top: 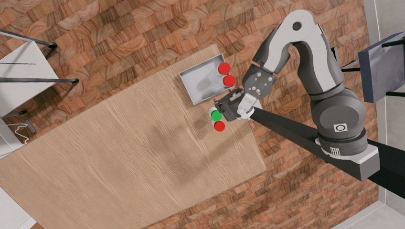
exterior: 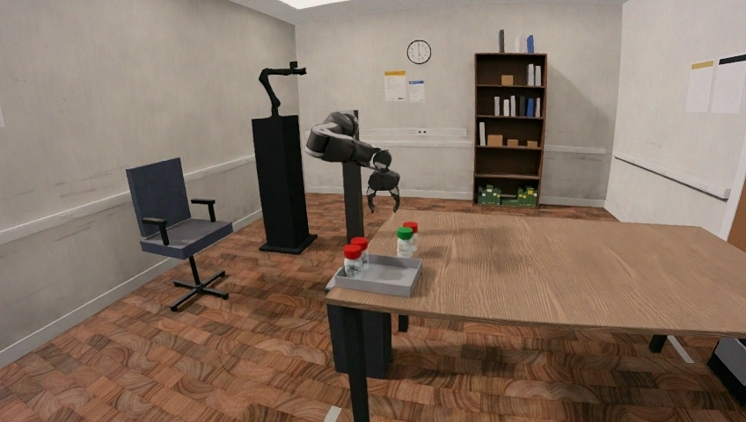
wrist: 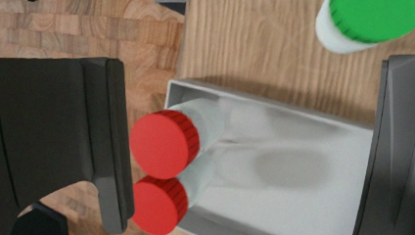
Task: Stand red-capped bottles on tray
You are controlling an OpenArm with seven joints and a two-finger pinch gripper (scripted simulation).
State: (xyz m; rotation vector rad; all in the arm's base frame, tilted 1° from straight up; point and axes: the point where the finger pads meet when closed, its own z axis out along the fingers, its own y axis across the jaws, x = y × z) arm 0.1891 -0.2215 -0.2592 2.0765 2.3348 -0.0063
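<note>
My gripper is now 16 cm above the green-capped bottle, 8 cm to the right of it and 6 cm short of it. From my hand the other things lie so: grey tray: 19 cm below, 10 cm to the right.
</note>
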